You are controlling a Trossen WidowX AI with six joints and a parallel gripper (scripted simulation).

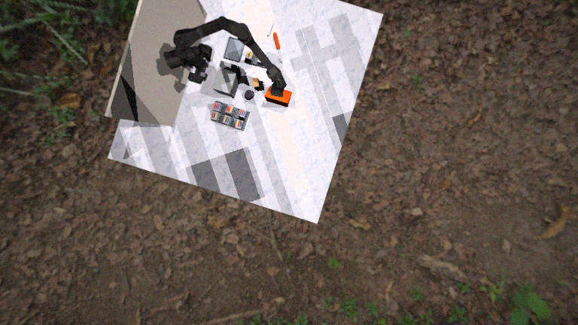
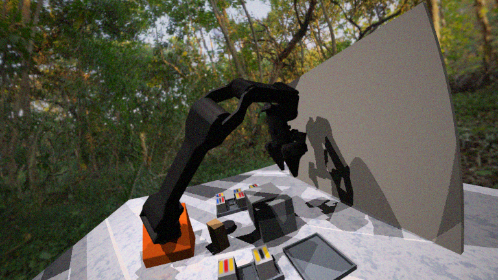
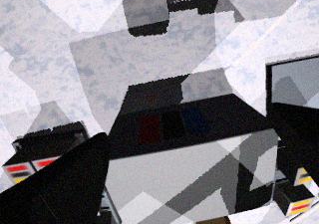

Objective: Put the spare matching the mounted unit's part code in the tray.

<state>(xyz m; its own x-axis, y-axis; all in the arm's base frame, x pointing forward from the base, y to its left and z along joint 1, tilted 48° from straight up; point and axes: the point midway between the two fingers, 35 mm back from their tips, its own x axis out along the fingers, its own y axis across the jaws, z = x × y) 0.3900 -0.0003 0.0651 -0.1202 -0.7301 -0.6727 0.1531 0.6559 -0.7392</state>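
My gripper tip is 200 mm past the grey spare, 190 mm to the right of it and 90 mm above it. From my gripper tip the other things lie so: mounted unit: 90 mm behind, 20 mm to the left, 90 mm below; then tall grey panel: 160 mm ahead, 20 mm to the right, 90 mm above; then flat dark tray: 80 mm behind, 190 mm to the right, 130 mm below.
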